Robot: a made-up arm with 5 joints. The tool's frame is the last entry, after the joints.
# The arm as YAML. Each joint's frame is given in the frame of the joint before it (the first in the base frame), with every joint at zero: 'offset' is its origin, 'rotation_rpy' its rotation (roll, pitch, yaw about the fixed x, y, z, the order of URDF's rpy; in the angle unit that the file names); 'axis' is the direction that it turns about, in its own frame. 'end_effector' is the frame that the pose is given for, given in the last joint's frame.
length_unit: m
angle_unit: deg
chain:
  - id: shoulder
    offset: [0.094, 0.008, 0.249]
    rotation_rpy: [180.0, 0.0, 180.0]
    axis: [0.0, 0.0, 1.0]
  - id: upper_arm
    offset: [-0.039, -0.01, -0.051]
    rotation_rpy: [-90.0, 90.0, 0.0]
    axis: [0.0, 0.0, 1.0]
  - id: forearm
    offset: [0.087, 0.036, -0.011]
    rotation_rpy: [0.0, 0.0, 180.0]
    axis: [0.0, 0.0, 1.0]
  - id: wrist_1
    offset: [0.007, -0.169, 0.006]
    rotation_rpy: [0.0, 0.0, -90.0]
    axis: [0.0, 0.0, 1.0]
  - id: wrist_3
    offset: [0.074, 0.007, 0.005]
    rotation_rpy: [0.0, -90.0, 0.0]
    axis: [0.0, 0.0, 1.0]
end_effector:
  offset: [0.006, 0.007, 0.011]
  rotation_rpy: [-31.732, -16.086, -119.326]
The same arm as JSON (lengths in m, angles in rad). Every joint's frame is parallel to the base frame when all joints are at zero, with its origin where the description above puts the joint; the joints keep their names.
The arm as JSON. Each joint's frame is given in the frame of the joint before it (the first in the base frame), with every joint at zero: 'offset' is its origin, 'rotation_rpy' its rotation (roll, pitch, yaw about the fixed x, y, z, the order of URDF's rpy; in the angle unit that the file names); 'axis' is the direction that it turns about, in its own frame. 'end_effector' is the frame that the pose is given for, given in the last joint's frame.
{"length_unit": "m", "angle_unit": "rad", "chain": [
  {"id": "shoulder", "offset": [0.094, 0.008, 0.249], "rotation_rpy": [0.0, 0.0, 0.0], "axis": [0.0, 0.0, -1.0]},
  {"id": "upper_arm", "offset": [0.039, -0.01, 0.051], "rotation_rpy": [0.0, 0.0, 0.0], "axis": [0.0, 1.0, 0.0]},
  {"id": "forearm", "offset": [0.036, -0.011, 0.087], "rotation_rpy": [0.0, 0.0, 0.0], "axis": [0.0, 1.0, 0.0]},
  {"id": "wrist_1", "offset": [0.169, 0.006, -0.007], "rotation_rpy": [0.0, 0.0, 0.0], "axis": [0.0, 1.0, 0.0]},
  {"id": "wrist_3", "offset": [0.074, 0.005, -0.007], "rotation_rpy": [0.0, 0.0, 0.0], "axis": [-1.0, 0.0, 0.0]}
], "end_effector": {"offset": [-0.011, 0.006, -0.007], "rotation_rpy": [1.4752, -0.9931, -2.1029]}}

